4 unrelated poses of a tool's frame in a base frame.
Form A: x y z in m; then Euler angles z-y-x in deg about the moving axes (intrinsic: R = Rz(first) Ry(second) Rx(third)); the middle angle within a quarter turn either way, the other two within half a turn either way.
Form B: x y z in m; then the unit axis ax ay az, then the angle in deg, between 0 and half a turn. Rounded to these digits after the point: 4 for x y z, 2 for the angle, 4 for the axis.
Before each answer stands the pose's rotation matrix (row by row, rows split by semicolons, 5 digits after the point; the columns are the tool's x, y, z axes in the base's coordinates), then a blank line. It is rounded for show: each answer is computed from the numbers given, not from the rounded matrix.
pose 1, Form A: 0.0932 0.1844 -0.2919 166.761 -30.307 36.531
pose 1, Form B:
-0.84039 0.10838 0.53104; 0.19772 -0.85097 0.48657; 0.50463 0.51391 0.69372

0.0932 0.1844 -0.2919 0.2815 0.2720 0.9202 177.22
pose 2, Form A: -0.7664 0.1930 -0.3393 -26.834 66.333 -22.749
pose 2, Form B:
0.35819 0.10026 0.92825; -0.18120 0.98278 -0.03622; -0.91589 -0.15523 0.37019

-0.7664 0.1930 -0.3393 -0.0637 0.9865 -0.1506 69.17
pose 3, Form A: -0.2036 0.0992 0.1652 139.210 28.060 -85.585
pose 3, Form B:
-0.66812 0.30479 -0.67877; 0.57650 -0.36467 -0.73121; -0.47040 -0.87984 0.06793

-0.2036 0.0992 0.1652 -0.3982 -0.5582 0.7279 169.24
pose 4, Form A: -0.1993 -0.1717 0.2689 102.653 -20.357 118.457
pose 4, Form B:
-0.20537 0.53192 0.82151; 0.91477 -0.19403 0.35431; 0.34787 0.82426 -0.44674

-0.1993 -0.1717 0.2689 0.6109 0.6157 0.4977 157.38
